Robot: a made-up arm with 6 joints. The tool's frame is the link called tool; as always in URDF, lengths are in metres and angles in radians. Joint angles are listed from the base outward.
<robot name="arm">
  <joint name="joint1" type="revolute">
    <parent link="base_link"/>
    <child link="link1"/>
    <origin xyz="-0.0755 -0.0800 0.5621" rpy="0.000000 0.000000 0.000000"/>
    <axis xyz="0 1 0"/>
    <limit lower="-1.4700" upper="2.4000"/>
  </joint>
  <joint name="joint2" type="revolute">
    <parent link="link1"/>
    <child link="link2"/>
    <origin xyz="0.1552 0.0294 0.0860" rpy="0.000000 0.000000 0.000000"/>
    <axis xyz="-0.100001 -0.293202 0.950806"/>
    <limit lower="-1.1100" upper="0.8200"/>
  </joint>
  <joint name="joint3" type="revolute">
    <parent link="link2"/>
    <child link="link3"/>
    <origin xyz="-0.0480 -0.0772 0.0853" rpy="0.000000 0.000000 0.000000"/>
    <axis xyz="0 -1 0"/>
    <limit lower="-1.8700" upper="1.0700"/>
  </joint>
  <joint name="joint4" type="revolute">
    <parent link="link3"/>
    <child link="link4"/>
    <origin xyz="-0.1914 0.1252 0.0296" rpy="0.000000 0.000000 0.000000"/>
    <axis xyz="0 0 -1"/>
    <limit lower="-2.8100" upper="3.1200"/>
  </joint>
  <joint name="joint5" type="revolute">
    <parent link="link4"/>
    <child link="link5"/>
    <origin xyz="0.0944 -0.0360 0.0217" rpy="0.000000 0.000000 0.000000"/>
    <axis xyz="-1 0 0"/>
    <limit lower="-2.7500" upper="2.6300"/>
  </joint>
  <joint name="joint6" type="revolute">
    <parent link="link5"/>
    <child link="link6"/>
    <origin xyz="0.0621 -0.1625 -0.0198" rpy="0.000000 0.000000 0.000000"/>
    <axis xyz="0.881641 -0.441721 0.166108"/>
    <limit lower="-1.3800" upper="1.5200"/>
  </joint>
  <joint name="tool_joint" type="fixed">
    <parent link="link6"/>
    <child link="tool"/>
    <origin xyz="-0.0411 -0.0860 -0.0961" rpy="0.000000 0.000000 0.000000"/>
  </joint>
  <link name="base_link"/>
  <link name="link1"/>
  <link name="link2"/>
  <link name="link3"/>
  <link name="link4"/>
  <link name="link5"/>
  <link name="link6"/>
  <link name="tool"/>
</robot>
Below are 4 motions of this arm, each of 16 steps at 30 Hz.
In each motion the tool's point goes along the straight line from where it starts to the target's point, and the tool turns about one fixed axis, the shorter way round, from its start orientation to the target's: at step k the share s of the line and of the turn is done. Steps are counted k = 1, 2, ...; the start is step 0. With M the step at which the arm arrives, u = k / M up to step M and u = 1 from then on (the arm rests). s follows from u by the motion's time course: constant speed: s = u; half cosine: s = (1 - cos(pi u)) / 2; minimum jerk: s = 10 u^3 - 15 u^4 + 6 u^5.
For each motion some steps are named. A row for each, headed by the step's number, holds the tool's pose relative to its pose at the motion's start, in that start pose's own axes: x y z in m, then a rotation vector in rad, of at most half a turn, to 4 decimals.
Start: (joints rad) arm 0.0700 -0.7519 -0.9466 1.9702 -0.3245 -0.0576
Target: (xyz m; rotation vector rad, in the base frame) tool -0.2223 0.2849 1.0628 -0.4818 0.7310 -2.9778
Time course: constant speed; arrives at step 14
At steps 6, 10, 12, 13, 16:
6: 0.0058 -0.0174 -0.0657 0.0859 0.1875 -0.1404
10: 0.0096 -0.0290 -0.1094 0.1432 0.3125 -0.2341
12: 0.0116 -0.0347 -0.1313 0.1718 0.3750 -0.2809
13: 0.0125 -0.0376 -0.1423 0.1861 0.4063 -0.3043
16: 0.0135 -0.0405 -0.1532 0.2005 0.4375 -0.3277

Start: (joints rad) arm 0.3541 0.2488 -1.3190 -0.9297 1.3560 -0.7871
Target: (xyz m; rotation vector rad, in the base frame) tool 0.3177 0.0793 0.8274 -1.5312 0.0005 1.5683
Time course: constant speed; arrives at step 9
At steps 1, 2, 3, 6, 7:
1: -0.0071 0.0000 0.0112 -0.0343 0.0172 -0.0118
2: -0.0143 0.0001 0.0224 -0.0686 0.0343 -0.0236
3: -0.0214 0.0001 0.0336 -0.1029 0.0515 -0.0354
6: -0.0428 0.0002 0.0672 -0.2058 0.1030 -0.0708
7: -0.0499 0.0003 0.0784 -0.2401 0.1201 -0.0826

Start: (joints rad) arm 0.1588 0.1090 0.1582 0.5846 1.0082 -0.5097
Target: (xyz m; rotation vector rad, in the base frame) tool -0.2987 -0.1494 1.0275 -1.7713 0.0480 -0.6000
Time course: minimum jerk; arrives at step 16
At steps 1, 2, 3, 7, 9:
1: -0.0004 -0.0002 0.0001 -0.0005 -0.0007 -0.0008
2: -0.0028 -0.0012 0.0004 -0.0038 -0.0054 -0.0057
3: -0.0086 -0.0035 0.0012 -0.0116 -0.0164 -0.0174
7: -0.0674 -0.0276 0.0091 -0.0910 -0.1291 -0.1373
9: -0.1081 -0.0443 0.0146 -0.1460 -0.2071 -0.2202

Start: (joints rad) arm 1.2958 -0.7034 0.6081 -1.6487 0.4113 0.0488
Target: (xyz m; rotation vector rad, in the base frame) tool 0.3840 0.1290 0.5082 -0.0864 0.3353 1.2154
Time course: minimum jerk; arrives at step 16
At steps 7, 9, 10, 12, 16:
7: -0.0099 -0.0029 0.0880 -0.1164 -0.1129 -0.0284
9: -0.0159 -0.0046 0.1411 -0.1867 -0.1811 -0.0456
10: -0.0187 -0.0054 0.1660 -0.2196 -0.2131 -0.0537
12: -0.0231 -0.0067 0.2053 -0.2717 -0.2636 -0.0664
16: -0.0258 -0.0075 0.2290 -0.3031 -0.2940 -0.0741

